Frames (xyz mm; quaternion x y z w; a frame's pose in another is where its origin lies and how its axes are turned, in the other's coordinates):
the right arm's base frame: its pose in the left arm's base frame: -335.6 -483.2 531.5 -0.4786 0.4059 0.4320 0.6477
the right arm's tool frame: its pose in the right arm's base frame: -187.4 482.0 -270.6 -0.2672 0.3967 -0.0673 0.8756
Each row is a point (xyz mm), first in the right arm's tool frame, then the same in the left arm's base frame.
Working: the right arm's tool frame: its pose in the left arm's base frame: -878.7 -696.7 520.3 -0.7908 0.4647 0.2533 0.3073

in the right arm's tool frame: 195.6 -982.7 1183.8
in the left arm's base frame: -53.5 416.7 -176.0
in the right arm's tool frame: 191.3 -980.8 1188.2
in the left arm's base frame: -57.6 421.6 -176.5
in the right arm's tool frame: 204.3 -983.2 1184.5
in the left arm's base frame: -49.3 412.4 -182.3
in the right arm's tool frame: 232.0 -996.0 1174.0
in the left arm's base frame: -24.5 393.6 -190.9
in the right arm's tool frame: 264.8 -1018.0 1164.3
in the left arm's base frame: 10.6 375.9 -201.3
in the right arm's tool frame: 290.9 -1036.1 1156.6
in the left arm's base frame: 39.1 362.1 -209.4
